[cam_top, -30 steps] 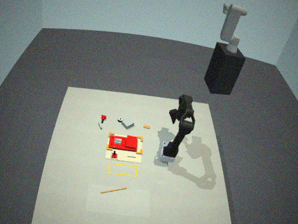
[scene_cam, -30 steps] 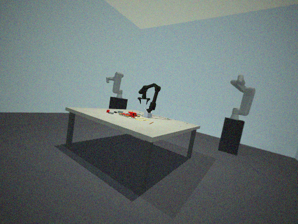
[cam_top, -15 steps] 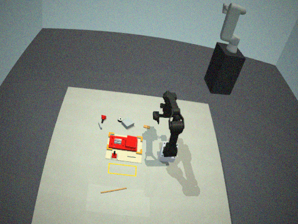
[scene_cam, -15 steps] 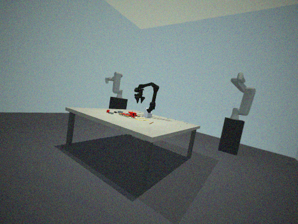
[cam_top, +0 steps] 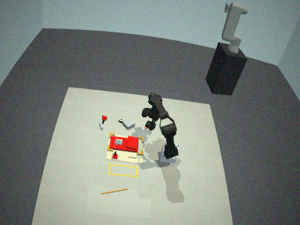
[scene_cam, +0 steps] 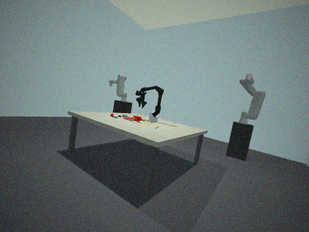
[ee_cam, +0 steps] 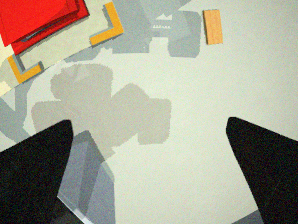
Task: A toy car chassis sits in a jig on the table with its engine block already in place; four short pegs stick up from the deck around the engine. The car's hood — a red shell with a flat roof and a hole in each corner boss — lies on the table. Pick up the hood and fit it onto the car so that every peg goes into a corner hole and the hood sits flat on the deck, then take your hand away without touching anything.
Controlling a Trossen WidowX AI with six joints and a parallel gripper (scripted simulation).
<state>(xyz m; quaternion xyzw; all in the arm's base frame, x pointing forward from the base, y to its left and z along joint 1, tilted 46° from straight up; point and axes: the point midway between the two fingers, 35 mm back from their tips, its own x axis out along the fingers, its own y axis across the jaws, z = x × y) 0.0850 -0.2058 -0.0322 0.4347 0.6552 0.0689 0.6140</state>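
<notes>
Right now the red hood is 130 mm ahead of my gripper tip, 60 mm to the left of it and 120 mm below it. Also, from my gripper tip: grey engine block: 230 mm ahead, 50 mm to the left, 140 mm below; then orange stick: 280 mm ahead, 430 mm to the left, 160 mm below.
</notes>
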